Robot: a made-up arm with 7 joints. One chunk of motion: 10 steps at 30 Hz.
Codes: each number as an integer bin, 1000 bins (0 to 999) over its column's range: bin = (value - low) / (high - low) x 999, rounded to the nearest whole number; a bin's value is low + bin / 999 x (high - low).
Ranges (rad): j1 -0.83..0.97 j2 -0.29..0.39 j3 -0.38..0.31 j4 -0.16..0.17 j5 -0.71..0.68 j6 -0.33..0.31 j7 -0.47..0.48
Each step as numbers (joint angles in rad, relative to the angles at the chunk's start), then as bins.
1 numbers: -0.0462 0.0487 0.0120 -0.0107 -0.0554 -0.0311 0.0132
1 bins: 435 498 568 452 470 467 508
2 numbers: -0.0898 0.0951 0.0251 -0.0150 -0.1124 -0.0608 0.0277
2 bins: 411 566 587 439 429 420 523
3 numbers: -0.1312 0.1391 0.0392 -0.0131 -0.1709 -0.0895 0.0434
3 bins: 388 630 607 445 387 375 540
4 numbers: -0.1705 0.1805 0.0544 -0.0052 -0.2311 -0.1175 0.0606
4 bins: 366 691 629 469 344 332 558
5 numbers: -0.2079 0.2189 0.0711 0.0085 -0.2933 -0.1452 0.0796
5 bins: 345 748 653 510 299 288 578
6 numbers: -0.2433 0.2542 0.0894 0.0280 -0.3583 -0.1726 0.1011
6 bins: 326 799 680 569 253 246 601
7 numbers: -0.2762 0.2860 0.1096 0.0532 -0.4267 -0.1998 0.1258
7 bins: 307 846 709 645 204 203 627
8 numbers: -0.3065 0.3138 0.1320 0.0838 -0.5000 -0.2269 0.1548
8 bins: 291 887 741 738 151 161 657
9 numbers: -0.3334 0.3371 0.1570 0.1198 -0.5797 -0.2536 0.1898
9 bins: 276 921 777 847 94 119 694
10 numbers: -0.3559 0.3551 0.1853 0.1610 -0.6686 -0.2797 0.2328
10 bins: 263 948 818 972 30 79 739
